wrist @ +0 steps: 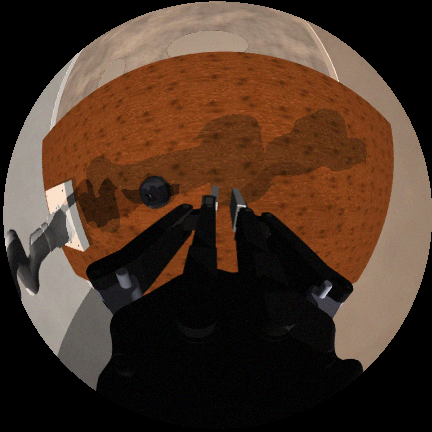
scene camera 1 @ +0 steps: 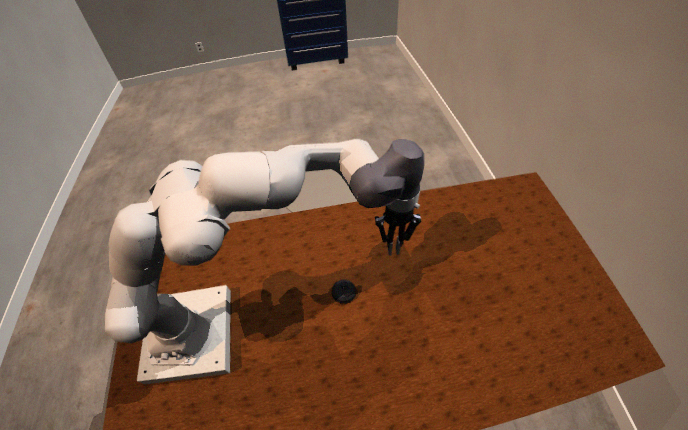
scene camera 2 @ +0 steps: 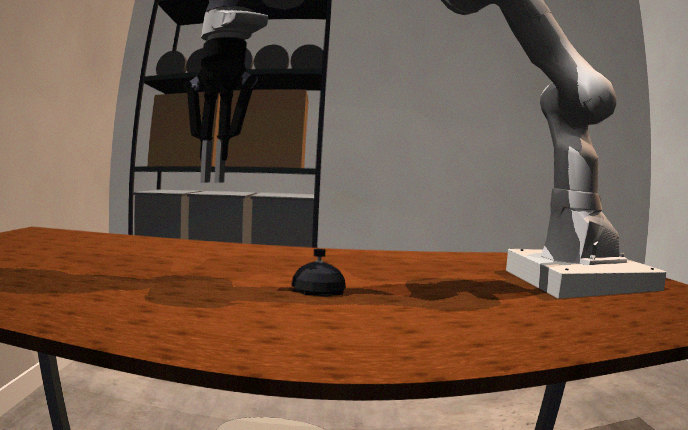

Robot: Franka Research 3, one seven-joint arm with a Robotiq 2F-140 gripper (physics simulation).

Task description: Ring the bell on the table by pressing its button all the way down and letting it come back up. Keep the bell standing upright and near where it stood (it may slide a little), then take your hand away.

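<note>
The bell point(scene camera 1: 344, 291) point(scene camera 2: 318, 278) point(wrist: 155, 192) is a small dark dome standing upright on the brown wooden table point(scene camera 1: 456, 329) point(scene camera 2: 253, 344) point(wrist: 320, 210). Its black button point(scene camera 2: 319, 252) stands up on a short stem above the dome. My gripper point(scene camera 1: 393, 251) point(scene camera 2: 212, 178) point(wrist: 223, 196) points down high above the table, apart from the bell and on its side away from the robot base. The fingers are drawn nearly together, with a narrow gap and no object between them. The bell lies left of the fingertips in the wrist view.
The robot base plate point(scene camera 1: 220, 329) point(scene camera 2: 608, 283) point(wrist: 75, 220) is on the other side of the bell. A shelf rack point(scene camera 2: 318, 202) with boxes and round things stands behind the table. A blue drawer cabinet point(scene camera 1: 314, 30) stands by the far wall.
</note>
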